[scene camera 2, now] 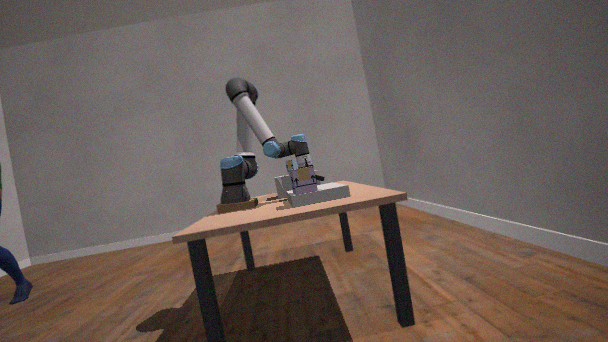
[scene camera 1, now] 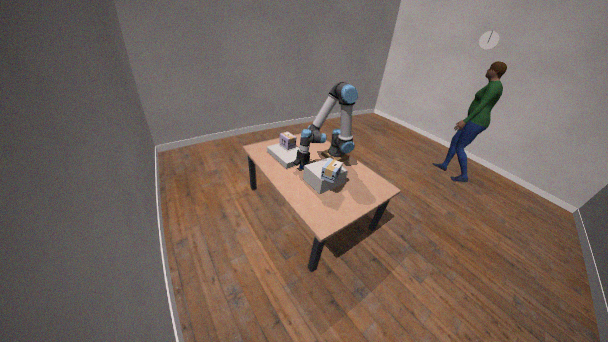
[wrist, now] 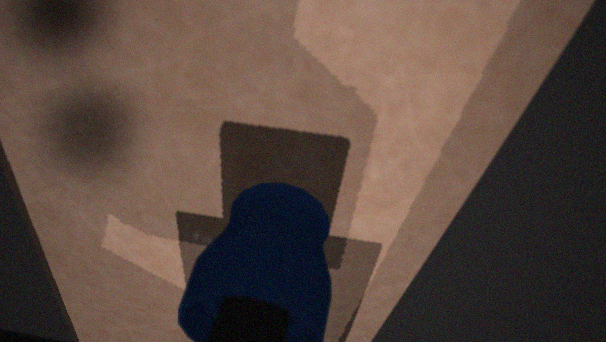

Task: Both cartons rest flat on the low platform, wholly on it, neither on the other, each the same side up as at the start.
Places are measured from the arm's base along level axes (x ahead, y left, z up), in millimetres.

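Where they show: hand, its tool point: (scene camera 1: 301,167) (wrist: 279,225); arm's base, origin of its link: (scene camera 2: 235,201) (scene camera 1: 336,152).
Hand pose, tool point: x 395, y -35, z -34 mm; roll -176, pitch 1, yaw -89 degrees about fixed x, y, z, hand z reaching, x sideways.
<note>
Each offset is from my tool point to the top centre of the thing. Level surfaces: height alone.
The purple carton @(dx -90, dy -298, dz +145 mm) (scene camera 1: 287,141) (scene camera 2: 304,182) stands upright on the low light-grey platform @(dx -30, dy -217, dz +42 mm) (scene camera 1: 283,156) (scene camera 2: 327,196), towards one end. The blue and yellow carton @(dx +14, dy +303, dz +203 mm) (scene camera 1: 330,171) (scene camera 2: 290,164) is at the top of the taller grey block @(dx -32, dy +222, dz +114 mm) (scene camera 1: 314,179) (scene camera 2: 281,187); scene camera 2 shows a small part of it. My suction gripper (scene camera 1: 301,167) is low over the table, in the gap between platform and block. Its blue cup (wrist: 279,215) is over the tabletop with no carton at it. The suction is on and holds nothing. In scene camera 2 the purple carton hides the cup.
The wooden table @(dz -6 mm) (scene camera 1: 320,215) (scene camera 2: 367,195) carries everything. Dark side faces flank the cup closely on both sides in the wrist view. The arm's base (scene camera 1: 336,151) (scene camera 2: 235,195) stands at the table's far side in scene camera 1. A person (scene camera 1: 480,112) is on the floor away from the table.
</note>
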